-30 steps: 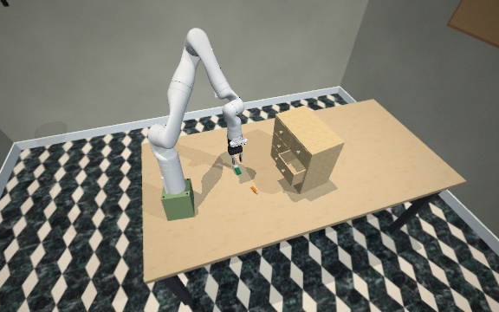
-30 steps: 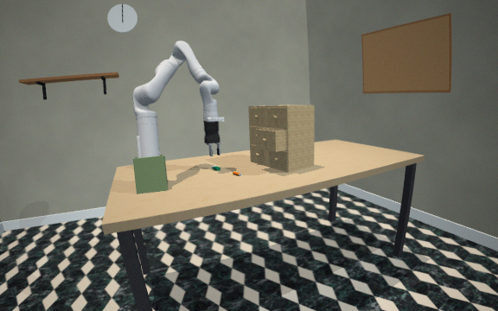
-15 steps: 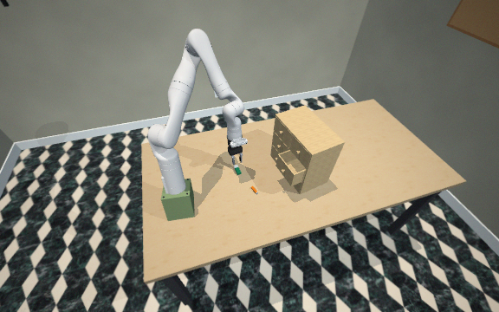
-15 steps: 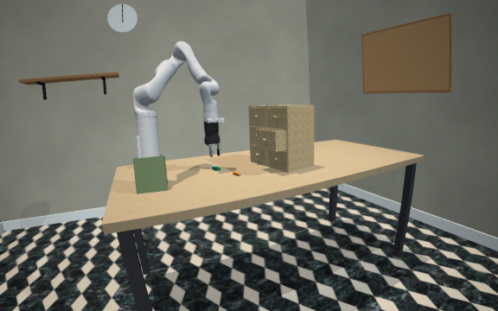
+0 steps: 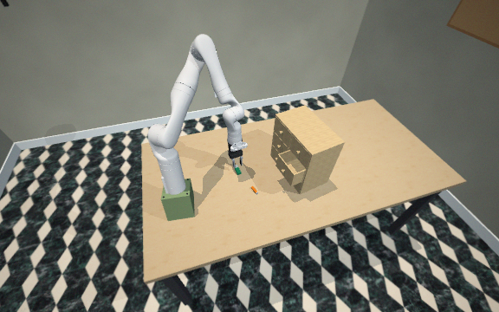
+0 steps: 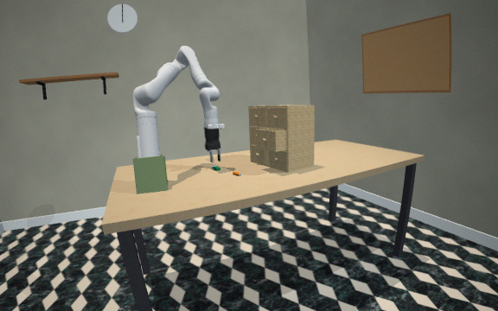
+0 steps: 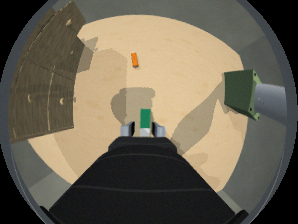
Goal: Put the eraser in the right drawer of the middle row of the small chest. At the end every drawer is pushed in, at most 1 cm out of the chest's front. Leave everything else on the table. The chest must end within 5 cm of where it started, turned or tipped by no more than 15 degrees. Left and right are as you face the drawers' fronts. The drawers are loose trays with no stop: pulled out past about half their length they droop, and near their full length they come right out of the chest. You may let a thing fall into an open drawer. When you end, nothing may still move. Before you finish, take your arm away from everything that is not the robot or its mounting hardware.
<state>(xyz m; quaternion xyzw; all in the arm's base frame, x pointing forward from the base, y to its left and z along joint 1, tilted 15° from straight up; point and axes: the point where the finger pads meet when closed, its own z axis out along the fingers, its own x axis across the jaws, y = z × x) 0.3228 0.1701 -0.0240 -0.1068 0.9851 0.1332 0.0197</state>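
Right now my hand is 50 mm above the green eraser. The rest, counted from my hand: small orange object (70 mm ahead, 160 mm to the right, 50 mm below).
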